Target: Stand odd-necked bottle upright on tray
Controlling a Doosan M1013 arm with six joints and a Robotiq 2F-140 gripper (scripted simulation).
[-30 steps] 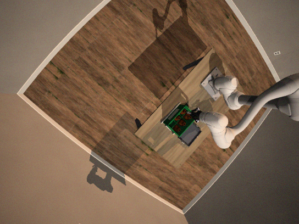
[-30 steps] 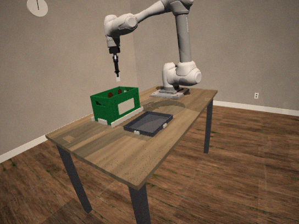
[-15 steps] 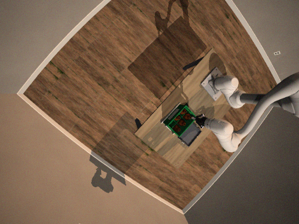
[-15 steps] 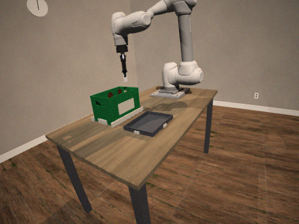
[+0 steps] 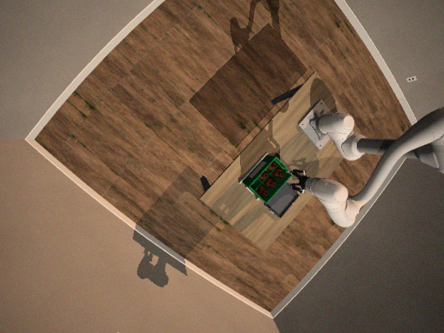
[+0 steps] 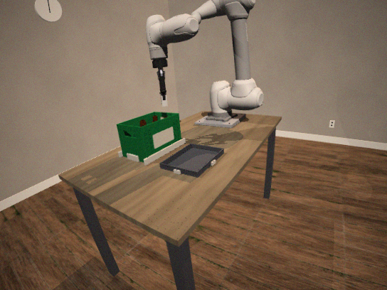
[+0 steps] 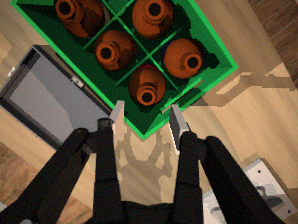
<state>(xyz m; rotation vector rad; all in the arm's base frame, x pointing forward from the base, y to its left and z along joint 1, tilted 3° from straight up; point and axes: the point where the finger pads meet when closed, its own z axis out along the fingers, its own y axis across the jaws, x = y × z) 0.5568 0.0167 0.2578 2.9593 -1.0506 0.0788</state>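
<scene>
The green crate is 17 cm below my hand, 9 cm ahead of it and 3 cm to the right of it. The rest, counted from my hand: dark grey tray 25 cm below, 24 cm to the left, 8 cm ahead.
</scene>
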